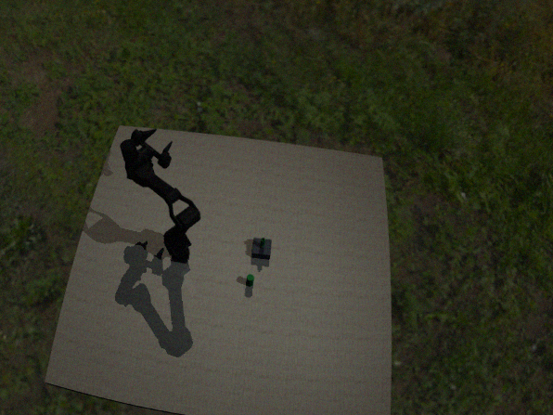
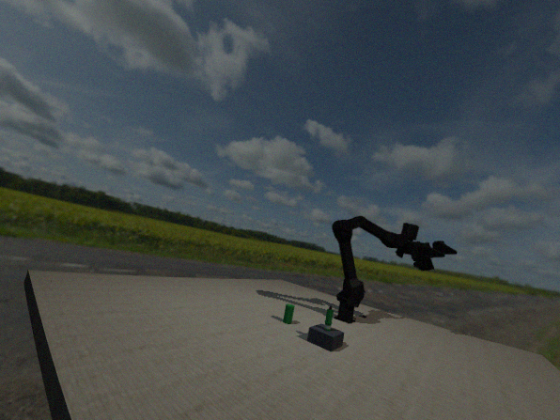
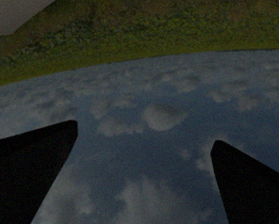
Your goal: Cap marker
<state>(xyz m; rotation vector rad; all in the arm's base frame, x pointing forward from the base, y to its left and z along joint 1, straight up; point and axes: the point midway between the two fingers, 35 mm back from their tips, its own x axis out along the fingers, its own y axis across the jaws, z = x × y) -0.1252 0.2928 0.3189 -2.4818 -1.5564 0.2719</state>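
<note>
Right now the green cap is 390 mm ahead of my gripper tip, 400 mm to the right of it and 290 mm below it. The rest, counted from my gripper tip: dark holder block (420 mm ahead, 250 mm to the right, 300 mm below).
</note>
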